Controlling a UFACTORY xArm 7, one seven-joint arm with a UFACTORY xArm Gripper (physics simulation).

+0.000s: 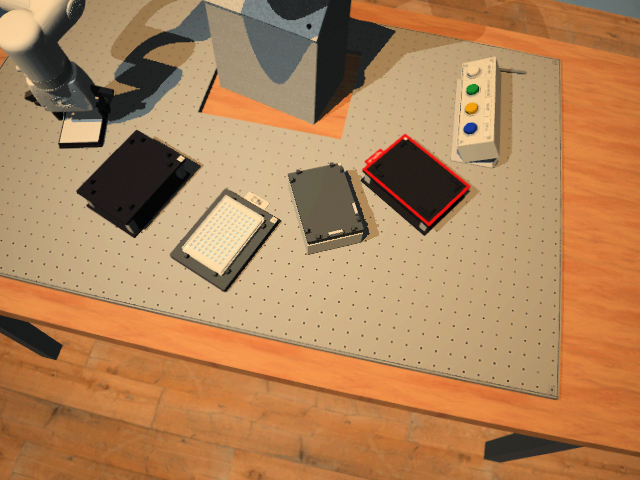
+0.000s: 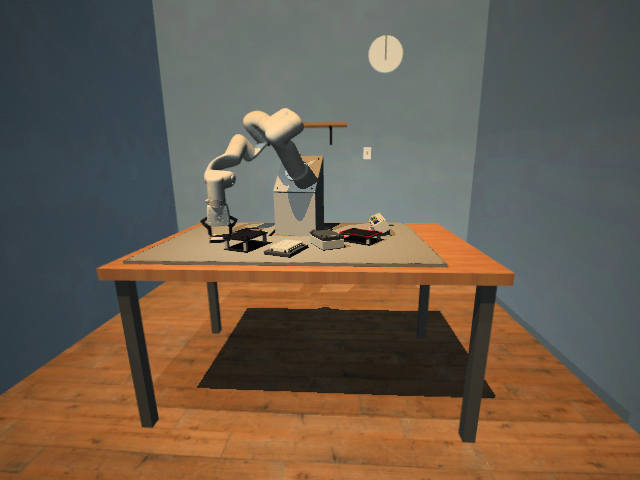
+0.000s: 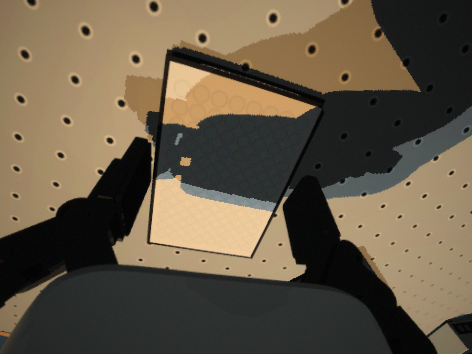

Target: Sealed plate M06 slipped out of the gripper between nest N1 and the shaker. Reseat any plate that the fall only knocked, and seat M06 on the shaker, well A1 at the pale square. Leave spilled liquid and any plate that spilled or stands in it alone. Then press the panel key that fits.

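Pixels of known places: gripper, fingertip midpoint: [image 1: 84, 113] [image 2: 220, 235] [image 3: 226, 176]; arm's base, origin of the base link: [image 2: 297, 171].
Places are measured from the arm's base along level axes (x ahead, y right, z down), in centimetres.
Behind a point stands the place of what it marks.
Sealed plate M06 [image 1: 80, 130] @(x 24.0, y 34.9, z 30.0 cm) [image 3: 228, 159] @(x 19.1, y 36.1, z 30.0 cm), pale with a dark rim, lies flat on the perforated mat [image 1: 361, 310] @(x 48.2, y -26.2, z 31.4 cm) at the far left. My gripper [image 1: 71, 110] @(x 19.9, y 35.7, z 29.7 cm) [image 2: 218, 230] @(x 19.9, y 35.7, z 29.7 cm) [image 3: 226, 176] @(x 19.9, y 35.7, z 29.7 cm) is open and low over it, with one finger on each long side and neither touching it. A black raised deck [image 1: 129, 178] @(x 34.8, y 18.9, z 25.8 cm) [image 2: 245, 234] @(x 34.4, y 19.0, z 25.8 cm) with a pale square [image 1: 180, 159] @(x 28.9, y 11.2, z 25.8 cm) at one corner stands just right of the plate. A grey box station [image 1: 325, 204] @(x 32.3, y -16.5, z 25.9 cm) [image 2: 327, 237] @(x 38.9, y -17.0, z 25.9 cm) stands mid-table. The key panel [image 1: 476, 110] @(x 5.9, y -41.1, z 24.3 cm) [image 2: 378, 221] @(x 11.0, y -41.3, z 24.4 cm) has green [image 1: 471, 89] @(x 0.5, y -39.8, z 24.5 cm), yellow [image 1: 470, 108] @(x 5.6, y -39.9, z 24.5 cm) and blue [image 1: 470, 128] @(x 10.6, y -40.2, z 24.4 cm) keys.
A white well plate [image 1: 223, 234] @(x 40.8, y -0.2, z 28.3 cm) [image 2: 284, 246] @(x 44.8, y 0.1, z 28.3 cm) lies on a flat grey nest [image 1: 204, 270] @(x 47.4, y 1.5, z 30.0 cm) between the black deck and the grey box. A red-rimmed black tray [image 1: 415, 180] @(x 22.7, y -31.6, z 27.4 cm) [image 2: 360, 233] @(x 24.7, y -31.6, z 27.4 cm) stands beside the panel. The arm's tall grey pedestal [image 1: 269, 56] @(x 8.0, y -0.6, z 18.0 cm) is at the back.
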